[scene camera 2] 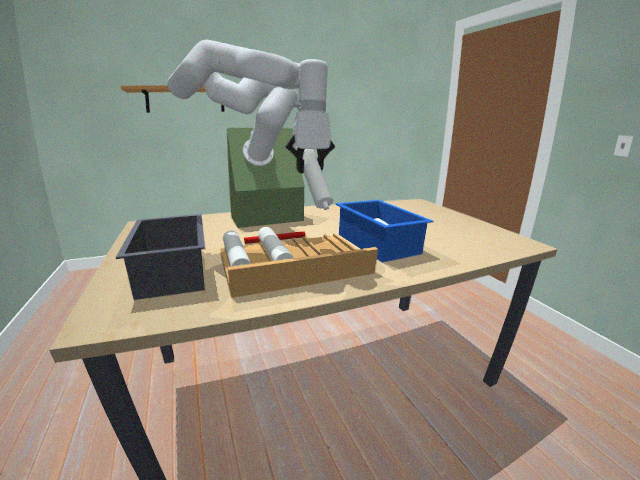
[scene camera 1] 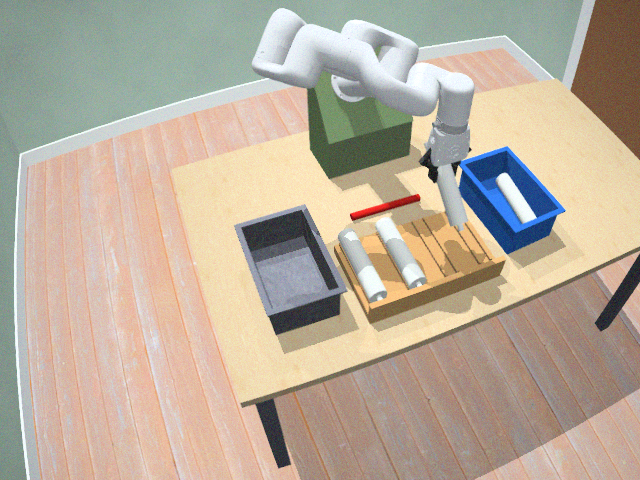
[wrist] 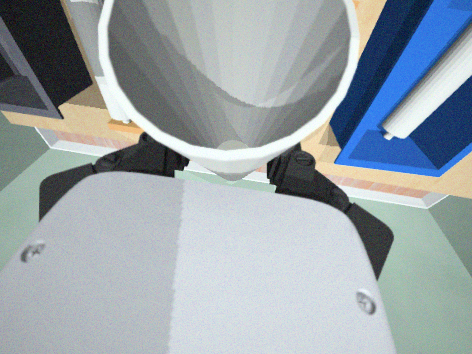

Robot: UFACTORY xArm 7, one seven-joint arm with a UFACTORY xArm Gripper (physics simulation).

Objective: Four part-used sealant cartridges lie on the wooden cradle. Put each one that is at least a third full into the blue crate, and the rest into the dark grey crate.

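My gripper [scene camera 1: 444, 174] [scene camera 2: 311, 163] is shut on a light grey cartridge [scene camera 1: 453, 201] [scene camera 2: 317, 183] [wrist: 230, 161], held tilted, nozzle down, above the cradle's right end. The wrist view looks into its open rear; I cannot tell the plunger's depth. Two white and grey cartridges lie on the wooden cradle [scene camera 1: 439, 291] [scene camera 2: 305, 273]: the left one [scene camera 1: 361, 264] [scene camera 2: 236, 249] and the middle one [scene camera 1: 400, 252] [scene camera 2: 275, 243]. Another white cartridge [scene camera 1: 515, 198] [scene camera 2: 381, 221] [wrist: 435, 90] lies in the blue crate [scene camera 1: 529, 236] [scene camera 2: 398, 242]. The dark grey crate [scene camera 1: 307, 315] [scene camera 2: 165, 276] stands left of the cradle, with no cartridge visible inside.
A red rod [scene camera 1: 385, 207] [scene camera 2: 299, 235] lies behind the cradle. The green block [scene camera 1: 364, 147] [scene camera 2: 266, 204] under the arm's base stands at the back of the table. The blue crate's walls rise close to the right of the held cartridge in scene camera 1.
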